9 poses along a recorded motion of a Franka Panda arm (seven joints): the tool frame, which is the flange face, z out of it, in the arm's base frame.
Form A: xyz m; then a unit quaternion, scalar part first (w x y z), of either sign.
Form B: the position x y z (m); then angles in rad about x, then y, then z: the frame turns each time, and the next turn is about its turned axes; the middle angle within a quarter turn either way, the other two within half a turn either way. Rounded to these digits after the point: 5 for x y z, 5 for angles.
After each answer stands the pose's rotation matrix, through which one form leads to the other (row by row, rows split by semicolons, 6 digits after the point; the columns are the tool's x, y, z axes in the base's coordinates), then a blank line. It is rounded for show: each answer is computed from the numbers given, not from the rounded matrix.
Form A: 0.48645 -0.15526 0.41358 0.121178 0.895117 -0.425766 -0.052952
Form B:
0.48645 -0.15526 0.41358 2.96536 -0.19930 0.87030
0.631838 -0.749388 -0.197984; -0.775055 -0.608078 -0.171847; 0.008390 0.262028 -0.965024

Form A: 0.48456 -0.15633 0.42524 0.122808 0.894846 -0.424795 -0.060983
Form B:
0.48456 -0.15633 0.42524 2.96879 -0.21513 0.86772
0.631661 -0.745273 -0.213477; -0.775230 -0.608935 -0.167978; -0.004804 0.271599 -0.962399

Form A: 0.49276 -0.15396 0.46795 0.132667 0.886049 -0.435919 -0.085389
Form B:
0.49276 -0.15396 0.46795 2.97411 -0.27026 0.89160
0.605367 -0.749835 -0.266982; -0.795148 -0.584748 -0.160654; -0.035654 0.309544 -0.950216

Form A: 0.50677 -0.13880 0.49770 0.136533 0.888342 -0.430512 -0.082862
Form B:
0.50677 -0.13880 0.49770 2.96308 -0.26797 0.87842
0.615586 -0.742257 -0.264778; -0.787511 -0.592036 -0.171230; -0.029661 0.313922 -0.948985

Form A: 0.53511 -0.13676 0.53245 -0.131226 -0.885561 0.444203 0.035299
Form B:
0.53511 -0.13676 0.53245 2.93578 -0.18007 0.91122
0.602876 -0.777473 -0.179101; -0.796001 -0.570927 -0.201057; 0.054063 0.263777 -0.963067

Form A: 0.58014 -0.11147 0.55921 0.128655 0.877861 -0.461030 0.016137
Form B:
0.58014 -0.11147 0.55921 2.89742 -0.09042 0.95607
0.574382 -0.813592 -0.090295; -0.805287 -0.541799 -0.240761; 0.146960 0.211003 -0.966375

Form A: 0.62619 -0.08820 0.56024 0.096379 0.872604 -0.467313 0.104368
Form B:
0.62619 -0.08820 0.56024 2.87144 0.09220 0.99588
0.541452 -0.835676 0.092065; -0.795440 -0.544660 -0.265746; 0.272222 0.070656 -0.959637

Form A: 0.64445 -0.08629 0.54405 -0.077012 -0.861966 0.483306 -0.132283
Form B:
0.64445 -0.08629 0.54405 2.87467 0.15422 1.04279
0.497833 -0.853562 0.153606; -0.812812 -0.520969 -0.260630; 0.302488 0.004897 -0.953141

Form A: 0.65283 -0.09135 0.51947 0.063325 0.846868 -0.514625 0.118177
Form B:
0.65283 -0.09135 0.51947 2.90848 0.13540 1.10797
0.442391 -0.886606 0.134983; -0.856672 -0.462302 -0.228889; 0.265338 -0.014378 -0.964048

